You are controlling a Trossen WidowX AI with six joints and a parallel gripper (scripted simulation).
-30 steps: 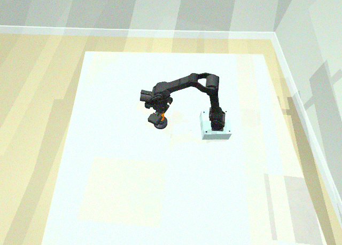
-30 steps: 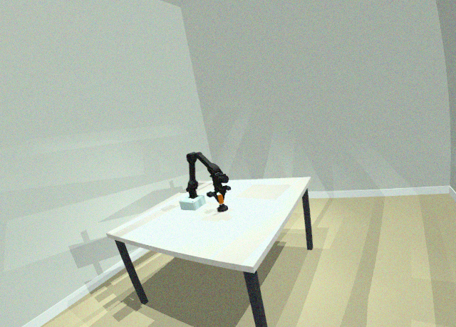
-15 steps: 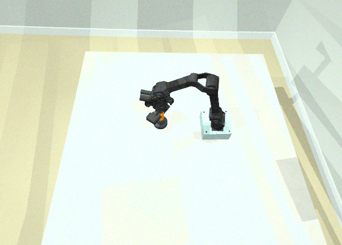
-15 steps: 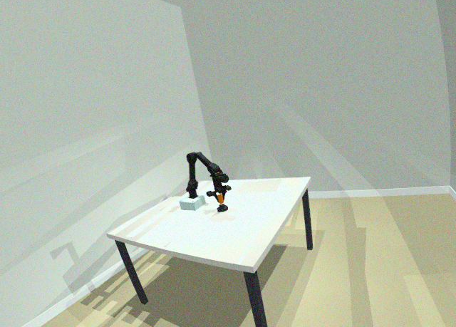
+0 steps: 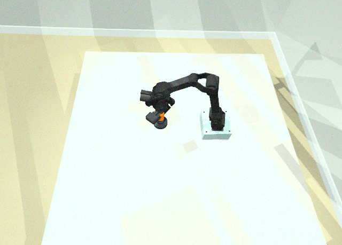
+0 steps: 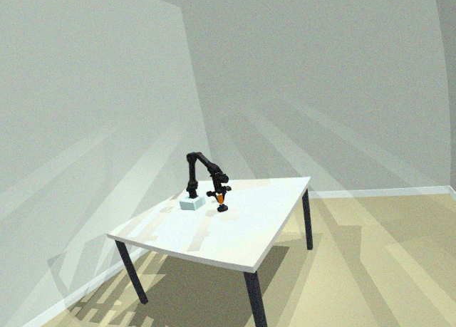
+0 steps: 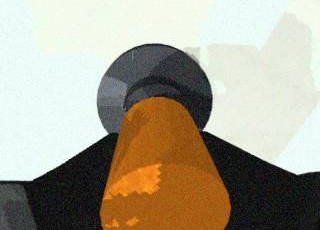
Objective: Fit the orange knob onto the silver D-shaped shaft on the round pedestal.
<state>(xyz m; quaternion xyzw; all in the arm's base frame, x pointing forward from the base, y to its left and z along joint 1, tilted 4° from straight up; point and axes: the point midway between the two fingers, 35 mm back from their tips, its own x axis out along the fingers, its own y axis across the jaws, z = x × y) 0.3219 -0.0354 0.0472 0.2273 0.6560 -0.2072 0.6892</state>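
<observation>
My gripper tip is now 4 cm above the round pedestal. The rest, counted from my gripper tip: orange knob 3 cm above.
</observation>
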